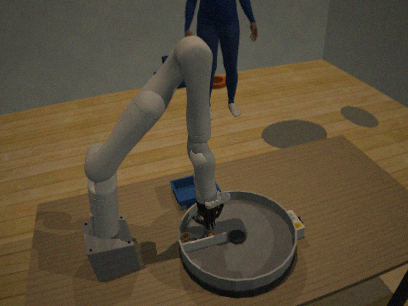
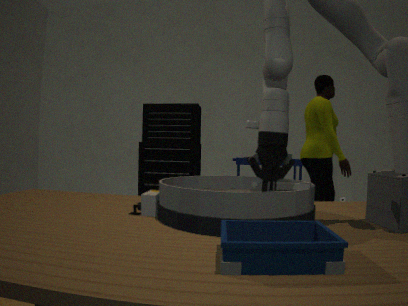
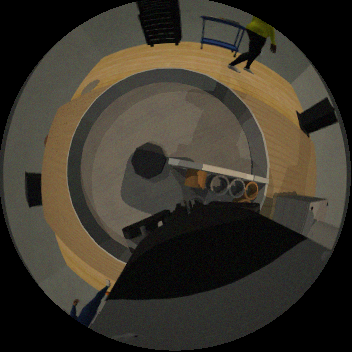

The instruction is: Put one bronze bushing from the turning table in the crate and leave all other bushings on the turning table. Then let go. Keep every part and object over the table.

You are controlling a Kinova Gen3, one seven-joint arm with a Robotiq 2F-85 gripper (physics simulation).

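Frame: origin at the arm's base, x ahead, y right, z down, level; metres.
Seen in the pictures: gripper, fingertip midpoint: (image 1: 210, 228) (image 3: 186, 204); arm's base, origin of the base link: (image 1: 106, 229).
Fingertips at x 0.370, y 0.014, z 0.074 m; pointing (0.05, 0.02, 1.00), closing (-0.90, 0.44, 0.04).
Offsets run from my fingertips to a thing's top centre. "spot": to the spot under its first point. Level surfaces: height alone.
The turning table (image 1: 286, 260) (image 2: 200, 200) (image 3: 74, 150) is a round grey tray with a high rim, a dark hub and a straight white divider. Beside the divider lie a bronze bushing @(dx +0.000, dy +0.044, dz -0.016 m) (image 3: 194, 179) on the hub side, two grey rings @(spot: dx -0.049, dy +0.044, dz +0.016 m) (image 3: 219, 185) @(dx -0.071, dy +0.048, dz -0.010 m) (image 3: 237, 188), and a bronze ring @(dx -0.103, dy +0.051, dz -0.010 m) (image 3: 251, 191) near the rim, with another bronze piece partly showing by it. My gripper (image 1: 210, 228) (image 2: 269, 186) (image 3: 186, 204) points down inside the rim, close to the hub-side bronze bushing. Its fingers are shut on a grey bushing, mostly hidden in shadow. The blue crate @(dx -0.013, dy -0.277, dz +0.019 m) (image 1: 181, 194) (image 2: 282, 259) stands outside the rim.
A white box @(spot: dx +0.316, dy +0.057, dz +0.011 m) (image 1: 296, 225) (image 2: 150, 203) is attached to the turning table's outer side. The rim and the divider @(spot: dx -0.034, dy +0.068, dz -0.005 m) (image 1: 205, 243) (image 3: 220, 170) stand up close to my fingers. The arm's grey base (image 1: 112, 257) (image 2: 387, 202) stands on the wooden table @(dz +0.069 m) (image 1: 340, 200).
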